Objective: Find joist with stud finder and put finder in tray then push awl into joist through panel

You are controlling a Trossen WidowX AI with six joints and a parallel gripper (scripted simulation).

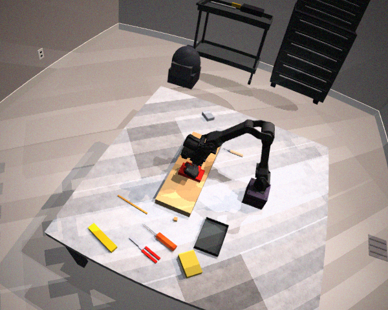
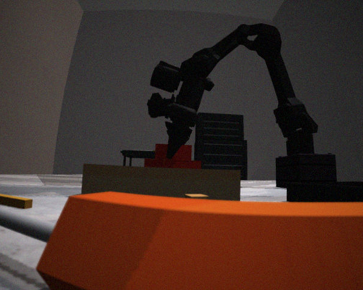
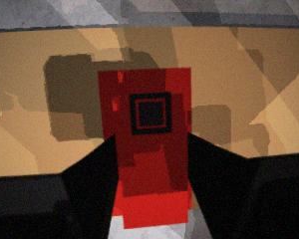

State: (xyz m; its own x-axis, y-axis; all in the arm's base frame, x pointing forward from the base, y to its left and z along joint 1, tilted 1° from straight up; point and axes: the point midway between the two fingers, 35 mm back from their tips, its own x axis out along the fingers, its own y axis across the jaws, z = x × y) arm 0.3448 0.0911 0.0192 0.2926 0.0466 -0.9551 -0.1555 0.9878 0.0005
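My gripper tip is now 250 mm to the right of the small tan cube, 70 mm past it and 60 mm above it. Round my gripper tip: pencil 300 mm to the left, 140 mm ahead, 60 mm below; awl 310 mm to the right, 110 mm behind, 60 mm below; stud finder 20 mm above.
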